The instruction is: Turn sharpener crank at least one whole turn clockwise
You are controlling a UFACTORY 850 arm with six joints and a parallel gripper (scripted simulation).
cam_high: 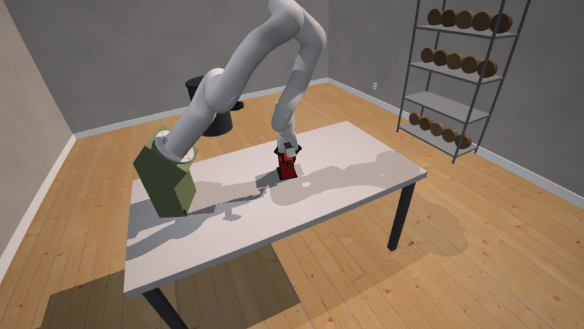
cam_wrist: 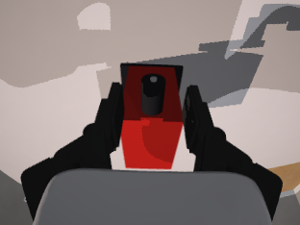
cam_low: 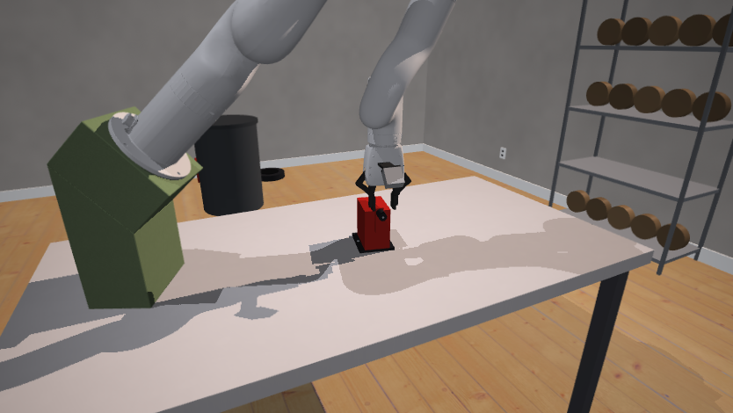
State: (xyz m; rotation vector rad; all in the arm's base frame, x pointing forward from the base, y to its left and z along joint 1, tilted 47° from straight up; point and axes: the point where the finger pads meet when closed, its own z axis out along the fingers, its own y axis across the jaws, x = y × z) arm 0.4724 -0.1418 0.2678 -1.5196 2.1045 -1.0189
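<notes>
Right now the black crank knob is 40 mm below my hand, 10 mm to the left of it and 10 mm ahead of it. From my hand the other things lie so: crank (50 mm below, 20 mm to the left, 10 mm ahead).
</notes>
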